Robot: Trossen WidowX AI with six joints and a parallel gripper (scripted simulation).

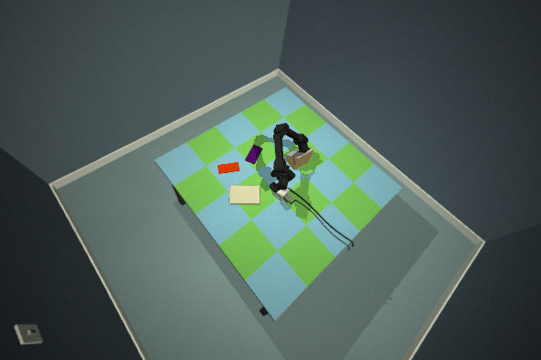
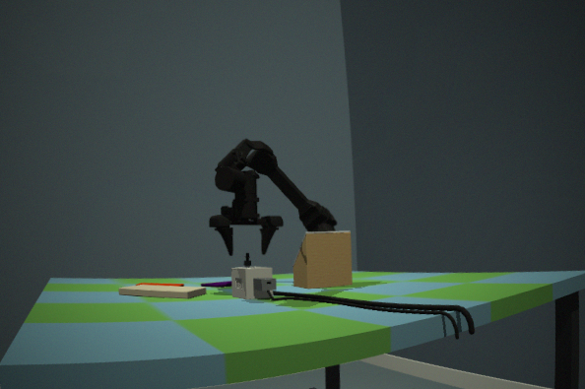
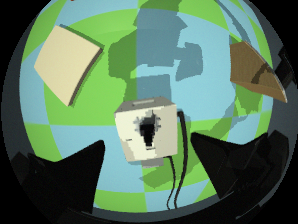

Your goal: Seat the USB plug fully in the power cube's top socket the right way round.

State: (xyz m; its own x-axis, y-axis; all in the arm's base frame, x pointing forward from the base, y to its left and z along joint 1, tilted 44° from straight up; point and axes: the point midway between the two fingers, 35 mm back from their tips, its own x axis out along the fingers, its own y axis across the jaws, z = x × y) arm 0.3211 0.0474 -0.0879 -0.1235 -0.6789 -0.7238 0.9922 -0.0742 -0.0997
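Now: the USB plug 2 cm below my gripper tip. From my gripper tip the other things lie so: red card: 38 cm to the right, 15 cm ahead, 10 cm below; then purple card: 36 cm to the right, 10 cm below, 7 cm behind; then cream slab: 19 cm ahead, 14 cm to the right, 10 cm below.
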